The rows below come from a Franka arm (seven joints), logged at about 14 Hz.
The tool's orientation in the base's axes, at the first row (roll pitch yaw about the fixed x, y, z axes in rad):
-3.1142, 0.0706, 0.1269
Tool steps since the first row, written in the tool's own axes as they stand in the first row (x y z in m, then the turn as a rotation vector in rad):
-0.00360, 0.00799, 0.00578, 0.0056, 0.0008, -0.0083
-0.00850, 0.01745, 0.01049, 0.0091, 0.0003, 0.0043
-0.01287, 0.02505, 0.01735, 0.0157, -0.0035, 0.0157
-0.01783, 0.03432, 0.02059, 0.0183, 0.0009, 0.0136
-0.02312, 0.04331, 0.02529, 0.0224, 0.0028, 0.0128
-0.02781, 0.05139, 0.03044, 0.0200, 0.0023, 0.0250
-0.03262, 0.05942, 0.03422, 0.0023, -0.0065, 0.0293
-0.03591, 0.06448, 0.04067, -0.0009, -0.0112, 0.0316
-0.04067, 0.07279, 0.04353, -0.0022, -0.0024, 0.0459
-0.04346, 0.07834, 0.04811, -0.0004, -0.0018, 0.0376
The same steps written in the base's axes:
-0.00299, -0.00827, -0.00573, 0.0063, -0.0002, 0.0079
-0.00701, -0.01819, -0.01034, 0.0087, 0.0009, -0.0049
-0.01089, -0.02615, -0.01708, 0.0139, 0.0057, -0.0167
-0.01488, -0.03591, -0.02021, 0.0172, 0.0017, -0.0149
-0.01934, -0.04541, -0.02477, 0.0216, 0.0003, -0.0144
-0.02335, -0.05393, -0.02980, 0.0182, 0.0007, -0.0264
-0.02739, -0.06243, -0.03344, -0.0007, 0.0073, -0.0292
-0.03048, -0.06774, -0.03978, -0.0046, 0.0116, -0.0311
-0.03437, -0.07654, -0.04253, -0.0058, 0.0029, -0.0455
-0.03677, -0.08231, -0.04705, -0.0034, 0.0024, -0.0374

